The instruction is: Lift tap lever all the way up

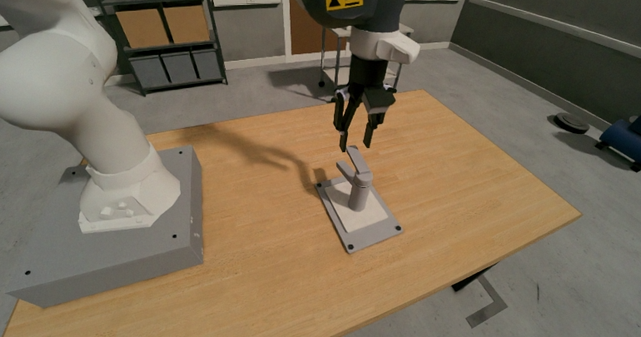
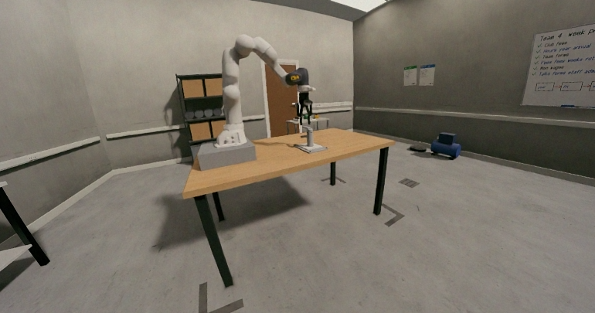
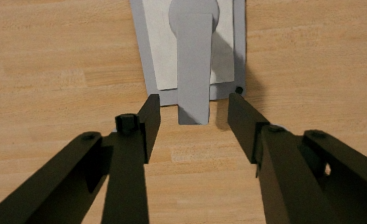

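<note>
My gripper is now 3 cm to the left of the lever and 5 cm above it. The rest, counted from my hand: tap (1 cm behind, 5 cm to the right, 9 cm below).
</note>
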